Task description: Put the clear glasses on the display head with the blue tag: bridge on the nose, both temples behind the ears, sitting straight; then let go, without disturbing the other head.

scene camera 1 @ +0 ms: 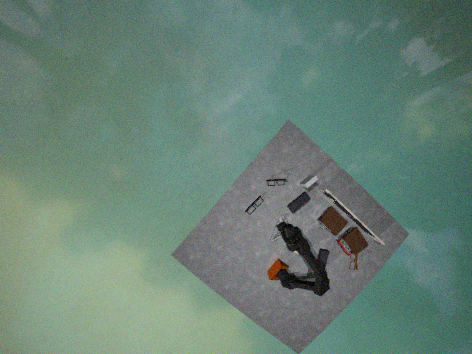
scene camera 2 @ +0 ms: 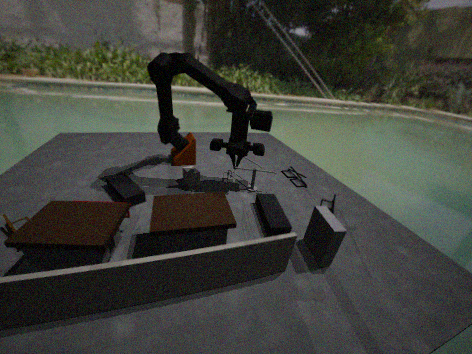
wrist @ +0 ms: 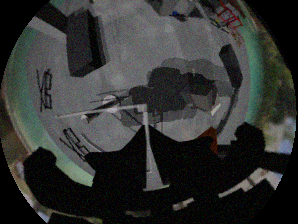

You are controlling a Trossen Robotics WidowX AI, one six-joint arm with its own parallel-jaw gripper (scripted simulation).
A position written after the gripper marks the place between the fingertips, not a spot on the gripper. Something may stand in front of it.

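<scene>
The gripper (scene camera 2: 235,168) is visible, and so is the same gripper (wrist: 145,127) from the wrist. The scene also has a grey box (scene camera 2: 324,234).
</scene>
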